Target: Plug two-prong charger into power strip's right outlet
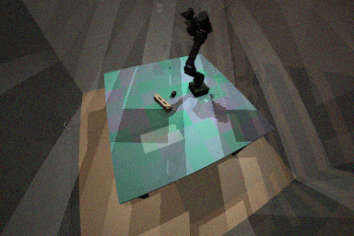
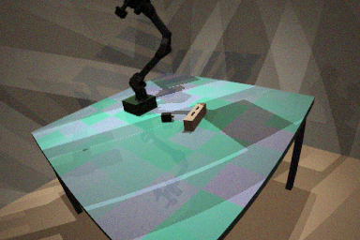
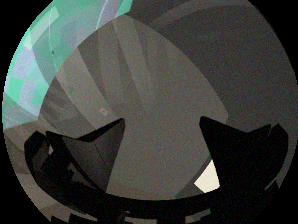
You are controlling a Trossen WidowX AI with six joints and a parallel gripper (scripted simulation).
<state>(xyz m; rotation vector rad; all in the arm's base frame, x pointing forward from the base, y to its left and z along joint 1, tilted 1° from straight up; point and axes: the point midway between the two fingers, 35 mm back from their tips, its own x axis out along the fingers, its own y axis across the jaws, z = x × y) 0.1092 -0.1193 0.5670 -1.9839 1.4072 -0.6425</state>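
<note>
The dark two-prong charger is 12 cm ahead of my gripper tip, 9 cm to the left of it and 62 cm below it.
</note>
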